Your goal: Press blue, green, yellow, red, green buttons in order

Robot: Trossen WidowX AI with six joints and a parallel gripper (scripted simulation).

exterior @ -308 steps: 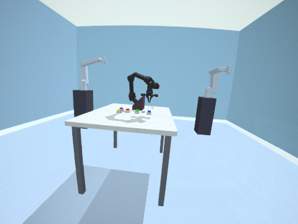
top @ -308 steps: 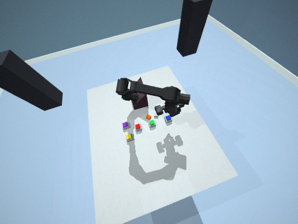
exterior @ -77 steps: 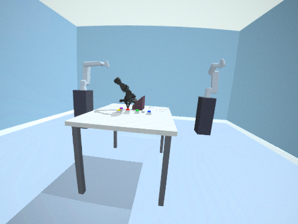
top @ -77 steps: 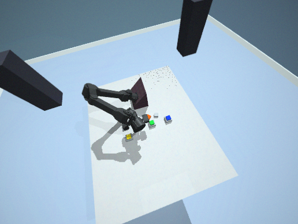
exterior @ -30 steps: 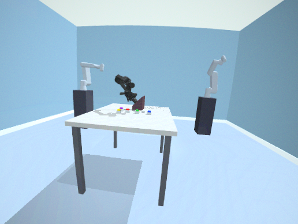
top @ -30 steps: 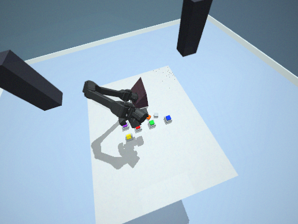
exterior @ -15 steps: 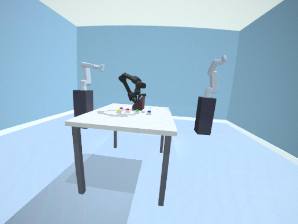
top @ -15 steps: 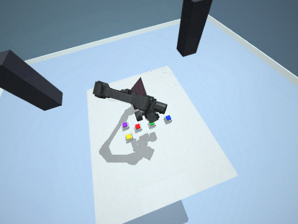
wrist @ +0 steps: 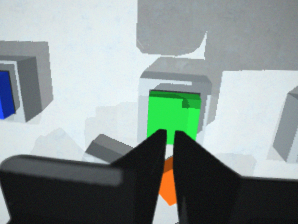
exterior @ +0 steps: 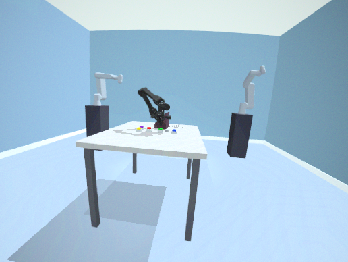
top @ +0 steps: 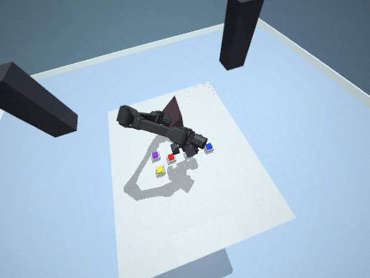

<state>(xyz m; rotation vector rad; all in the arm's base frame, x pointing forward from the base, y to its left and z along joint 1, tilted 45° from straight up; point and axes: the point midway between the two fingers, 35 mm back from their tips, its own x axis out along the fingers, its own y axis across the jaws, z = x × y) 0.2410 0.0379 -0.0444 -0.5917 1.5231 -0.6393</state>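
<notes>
My gripper tip is now 30 mm above the green button. From my gripper tip the other things lie so: red button (120 mm to the right, 30 mm below, 10 mm behind); then small grey block (60 mm to the left, 60 mm below, 60 mm behind); then orange block (70 mm behind, 60 mm below, 10 mm to the right).
</notes>
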